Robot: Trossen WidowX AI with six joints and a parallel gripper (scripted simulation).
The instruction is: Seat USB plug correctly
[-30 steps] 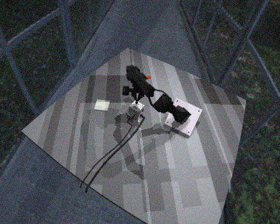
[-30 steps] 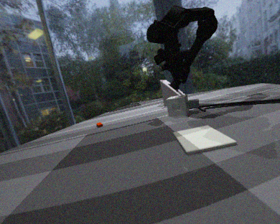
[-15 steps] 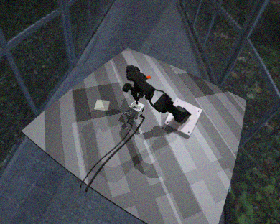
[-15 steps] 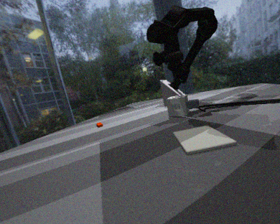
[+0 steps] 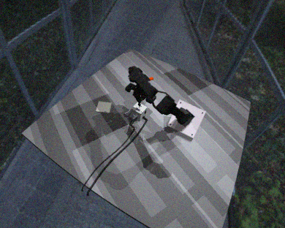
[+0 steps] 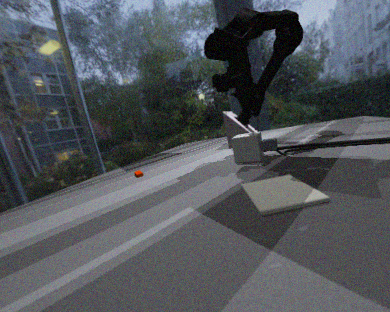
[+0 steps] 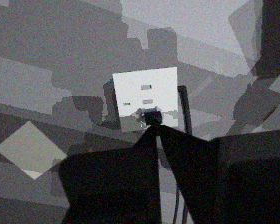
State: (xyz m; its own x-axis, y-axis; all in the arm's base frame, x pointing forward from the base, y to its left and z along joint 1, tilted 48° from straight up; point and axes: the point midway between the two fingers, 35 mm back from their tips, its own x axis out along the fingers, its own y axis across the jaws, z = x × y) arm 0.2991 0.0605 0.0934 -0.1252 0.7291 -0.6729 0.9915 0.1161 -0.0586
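My gripper tip is now 20 mm above the dark USB plug. Round my gripper tip: orange object 390 mm to the right, 160 mm ahead, 130 mm below; pale flat pad 230 mm ahead, 130 mm below, 90 mm to the left.
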